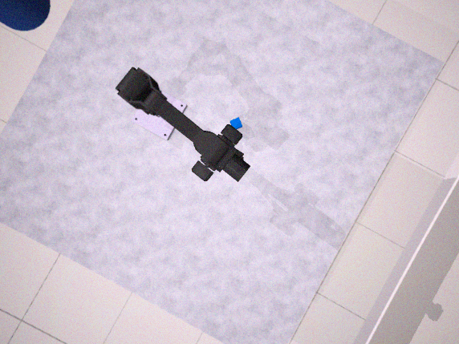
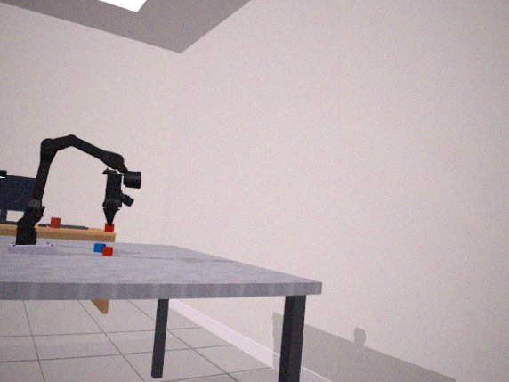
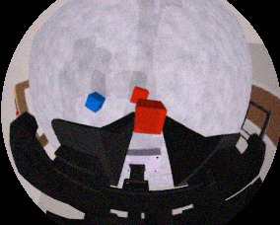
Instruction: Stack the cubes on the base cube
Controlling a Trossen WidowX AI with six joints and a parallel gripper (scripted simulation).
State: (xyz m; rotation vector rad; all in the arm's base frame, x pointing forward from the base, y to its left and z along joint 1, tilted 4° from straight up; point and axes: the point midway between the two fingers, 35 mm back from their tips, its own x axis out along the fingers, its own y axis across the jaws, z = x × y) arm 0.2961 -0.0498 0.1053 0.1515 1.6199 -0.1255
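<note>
My gripper tip is 130 mm to the right of the blue base cube and 100 mm above it. Round my gripper tip: red cube: 100 mm below, 10 mm to the left, 10 mm ahead.
</note>
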